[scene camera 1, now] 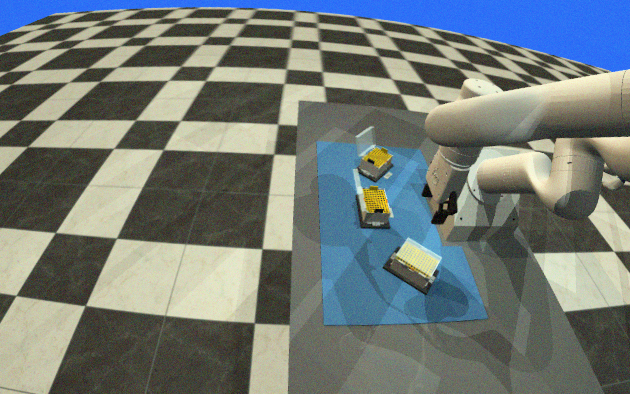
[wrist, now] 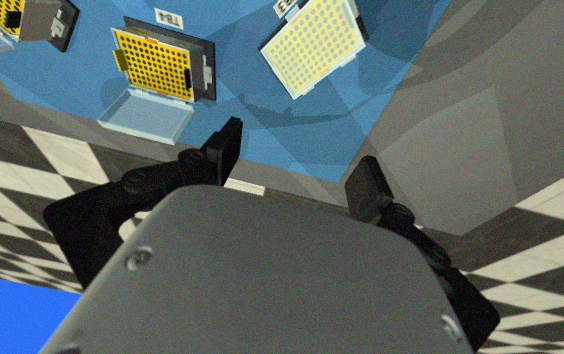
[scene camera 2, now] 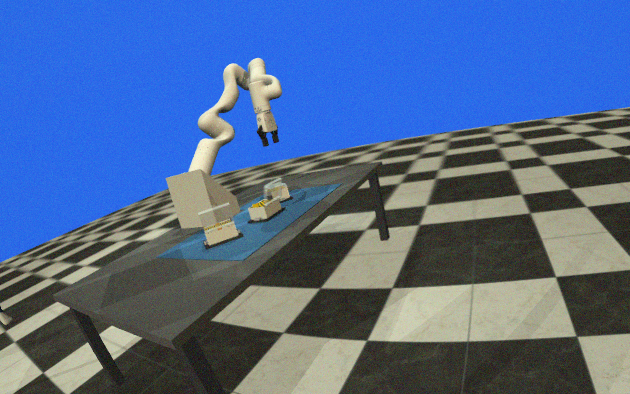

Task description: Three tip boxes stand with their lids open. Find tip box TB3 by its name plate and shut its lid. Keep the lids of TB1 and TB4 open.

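TB3 [scene camera 1: 414, 272] [scene camera 2: 283, 192] [wrist: 315, 50] stands at the mat's robot-side lower part in scene camera 1. Its clear lid [scene camera 1: 420, 257] lies down over the yellow tip rack; whether it is latched I cannot tell. Its name plate [wrist: 284, 7] is partly cut off. TB4 [scene camera 1: 375, 219] [scene camera 2: 265, 210] [wrist: 157, 65] stands in the middle, its lid [scene camera 1: 358, 183] [wrist: 147, 116] open. The third box, TB1 [scene camera 1: 374, 169] [scene camera 2: 222, 234] [wrist: 39, 19], has its lid [scene camera 1: 366, 141] [scene camera 2: 214, 212] open; its plate is unreadable. My gripper [scene camera 1: 433, 204] [scene camera 2: 270, 142] [wrist: 298, 154] is open and empty, high above the table.
The boxes stand on a blue mat [scene camera 1: 340, 300] [scene camera 2: 235, 254] on a grey table [scene camera 1: 310, 350] [scene camera 2: 125, 300]. The robot's pale base block [scene camera 2: 185, 200] stands beside the mat. TB4's raised lid is on the side away from the base.
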